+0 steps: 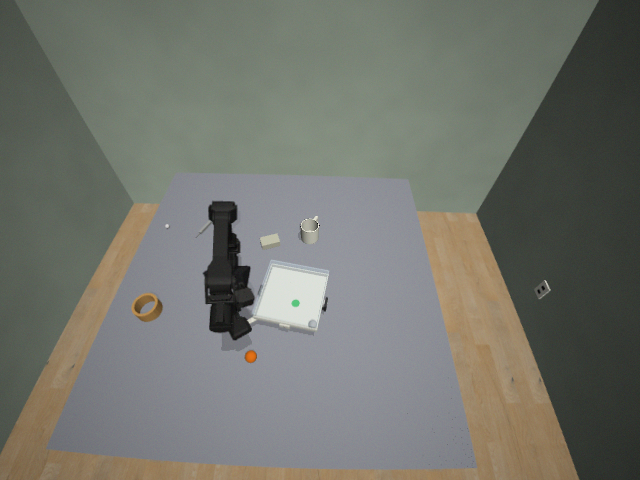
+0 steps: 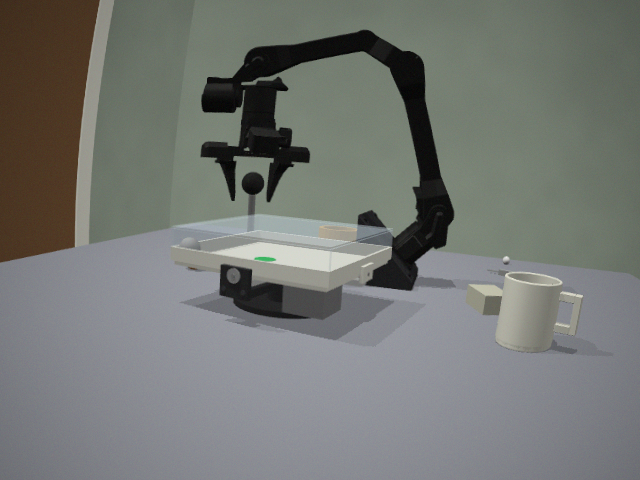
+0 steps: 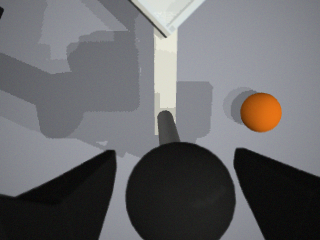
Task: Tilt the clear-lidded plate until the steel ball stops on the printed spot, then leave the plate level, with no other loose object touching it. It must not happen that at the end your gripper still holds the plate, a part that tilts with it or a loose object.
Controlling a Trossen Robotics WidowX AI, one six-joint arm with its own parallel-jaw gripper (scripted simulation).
Scene:
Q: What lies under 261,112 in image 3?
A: An orange ball.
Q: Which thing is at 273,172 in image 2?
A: My gripper.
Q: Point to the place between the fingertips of my gripper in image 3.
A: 175,157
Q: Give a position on a beige block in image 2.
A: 486,299

